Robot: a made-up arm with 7 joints.
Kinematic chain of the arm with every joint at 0, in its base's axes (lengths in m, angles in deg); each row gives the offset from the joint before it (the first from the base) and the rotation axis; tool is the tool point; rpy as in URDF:
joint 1: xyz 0 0 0.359 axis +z
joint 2: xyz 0 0 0 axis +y
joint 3: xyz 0 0 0.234 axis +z
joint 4: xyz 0.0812 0 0 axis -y
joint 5: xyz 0.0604 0 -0.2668 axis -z
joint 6: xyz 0 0 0 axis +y
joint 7: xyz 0.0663 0 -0.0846 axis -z
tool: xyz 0 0 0 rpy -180 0 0
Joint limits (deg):
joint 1: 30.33..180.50
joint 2: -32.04..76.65
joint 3: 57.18..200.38
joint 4: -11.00..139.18
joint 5: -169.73..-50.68
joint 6: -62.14..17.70
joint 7: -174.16..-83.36
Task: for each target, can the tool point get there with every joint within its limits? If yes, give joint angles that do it. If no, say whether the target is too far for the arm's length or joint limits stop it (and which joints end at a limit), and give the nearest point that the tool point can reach.
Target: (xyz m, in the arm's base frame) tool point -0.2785 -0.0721 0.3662
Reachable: yes | joints 87.76 47.36 96.48 34.14 -152.68 0.57 -134.53
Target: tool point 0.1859 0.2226 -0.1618
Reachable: no: joint limits stop it (at a limit: joint 1, joint 2, joint 3, joint 5, joint 6) | nearest point 0.1873 0.1325 0.1530 | short by 0.327 m
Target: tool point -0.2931 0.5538 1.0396
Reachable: no: too far | nearest point -0.1976 0.3733 0.8178 | short by 0.301 m
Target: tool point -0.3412 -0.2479 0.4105
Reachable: yes | joints 96.18 -21.39 103.51 62.11 -96.29 -15.65 -146.97
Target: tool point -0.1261 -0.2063 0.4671
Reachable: yes | joints 85.44 39.26 134.44 15.06 -76.94 -22.87 -104.31
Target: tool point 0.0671 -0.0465 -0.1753
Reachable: no: joint limits stop it (at a limit: joint 2, joint 5, joint 6) | nearest point 0.1093 -0.0758 0.1413 | short by 0.321 m
